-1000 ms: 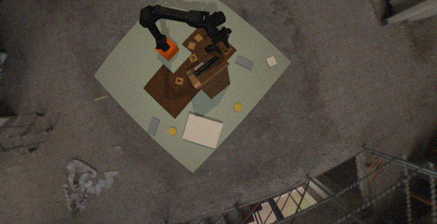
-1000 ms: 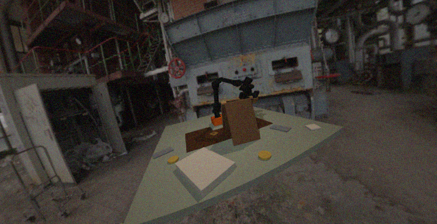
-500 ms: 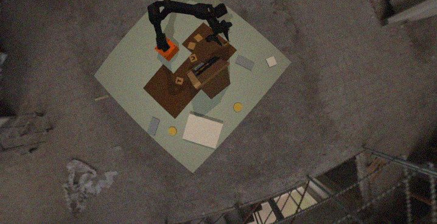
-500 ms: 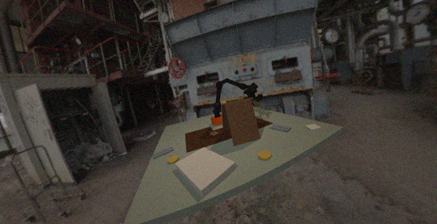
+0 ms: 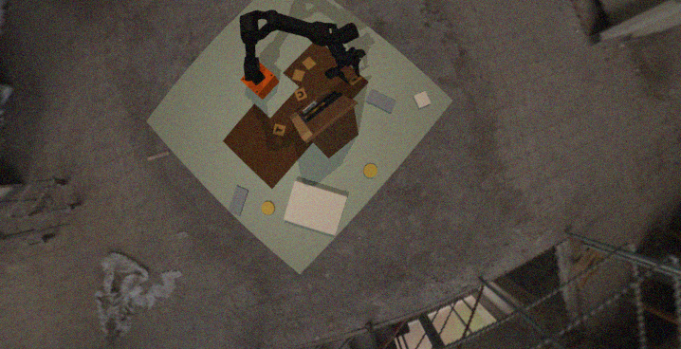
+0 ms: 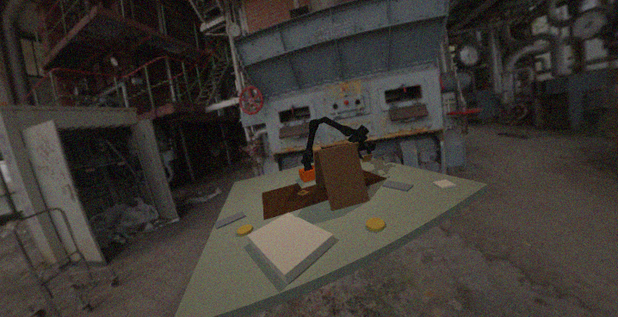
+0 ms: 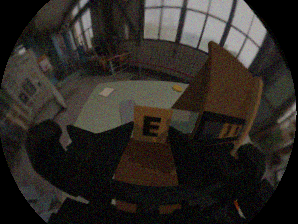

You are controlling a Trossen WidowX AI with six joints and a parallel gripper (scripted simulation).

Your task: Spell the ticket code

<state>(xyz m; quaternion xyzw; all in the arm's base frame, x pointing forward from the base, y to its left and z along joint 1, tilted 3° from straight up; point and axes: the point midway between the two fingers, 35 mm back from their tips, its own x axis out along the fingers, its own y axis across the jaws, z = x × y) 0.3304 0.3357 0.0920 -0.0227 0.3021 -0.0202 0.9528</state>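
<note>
The white ticket is 22 cm to the right of my gripper tip, 9 cm below it and 6 cm behind it. Also, from my gripper tip: tan tile: 28 cm behind, 16 cm below, 7 cm to the right; white slab: 52 cm to the right, 34 cm ahead, 14 cm below; brown mat: 30 cm to the right, 16 cm below, 16 cm behind.
</note>
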